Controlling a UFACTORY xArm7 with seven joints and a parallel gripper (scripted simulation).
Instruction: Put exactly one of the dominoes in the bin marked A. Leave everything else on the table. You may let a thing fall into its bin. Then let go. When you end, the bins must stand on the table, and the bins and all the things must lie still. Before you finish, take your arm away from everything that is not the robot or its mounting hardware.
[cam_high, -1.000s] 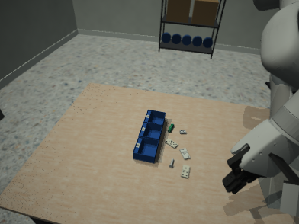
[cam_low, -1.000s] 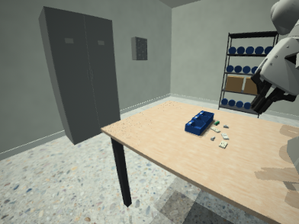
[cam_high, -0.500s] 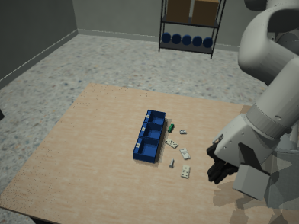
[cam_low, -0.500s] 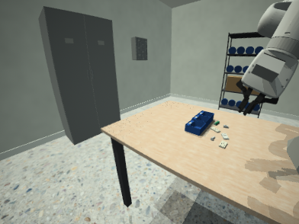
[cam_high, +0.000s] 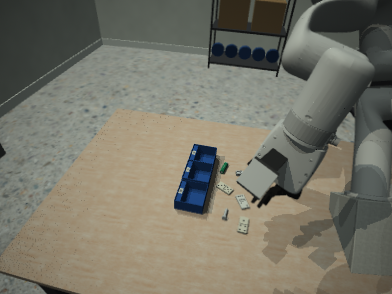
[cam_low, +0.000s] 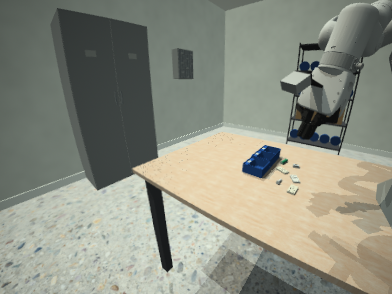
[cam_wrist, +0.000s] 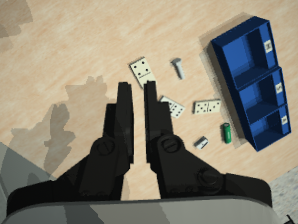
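Right now my hand is 240 mm to the left of the blue bin, 210 mm above it and 130 mm short of it. Round my hand: grey bolt 230 mm below, 110 mm to the right, 40 mm ahead; then green battery 300 mm to the right, 230 mm below, 40 mm ahead; then white domino 230 mm below, 80 mm to the right, 10 mm behind.
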